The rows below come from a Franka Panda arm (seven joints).
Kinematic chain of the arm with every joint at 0, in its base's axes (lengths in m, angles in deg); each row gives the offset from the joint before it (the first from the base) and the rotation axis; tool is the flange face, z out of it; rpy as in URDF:
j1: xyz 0 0 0.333 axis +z
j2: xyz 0 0 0 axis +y
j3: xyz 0 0 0.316 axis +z
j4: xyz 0.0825 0 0 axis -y
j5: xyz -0.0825 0 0.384 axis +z
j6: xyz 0 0 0 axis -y
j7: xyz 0.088 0 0 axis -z
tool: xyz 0 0 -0.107 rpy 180 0 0
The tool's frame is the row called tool.
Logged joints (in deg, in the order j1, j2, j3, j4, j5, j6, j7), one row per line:
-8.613 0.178 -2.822 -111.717 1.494 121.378 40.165
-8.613 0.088 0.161 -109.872 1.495 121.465 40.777
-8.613 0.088 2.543 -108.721 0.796 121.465 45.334
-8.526 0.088 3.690 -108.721 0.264 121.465 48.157
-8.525 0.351 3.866 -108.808 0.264 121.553 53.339
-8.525 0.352 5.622 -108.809 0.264 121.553 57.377
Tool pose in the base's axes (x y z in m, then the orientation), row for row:
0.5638 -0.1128 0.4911 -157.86 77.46 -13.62
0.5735 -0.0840 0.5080 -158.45 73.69 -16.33
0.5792 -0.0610 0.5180 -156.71 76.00 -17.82
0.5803 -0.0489 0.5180 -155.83 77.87 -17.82
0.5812 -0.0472 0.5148 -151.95 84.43 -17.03
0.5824 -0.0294 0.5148 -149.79 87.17 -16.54
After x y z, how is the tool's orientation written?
As a rotation vector, in degrees.
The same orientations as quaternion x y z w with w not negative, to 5 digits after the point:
-0.89462 0.43898 -0.07719 0.03170
-0.90211 0.41954 -0.09297 0.03918
-0.89427 0.43370 -0.10169 0.04296
-0.88908 0.44428 -0.10167 0.04264
-0.86902 0.48286 -0.09740 0.04656
-0.85925 0.50004 -0.09488 0.05150

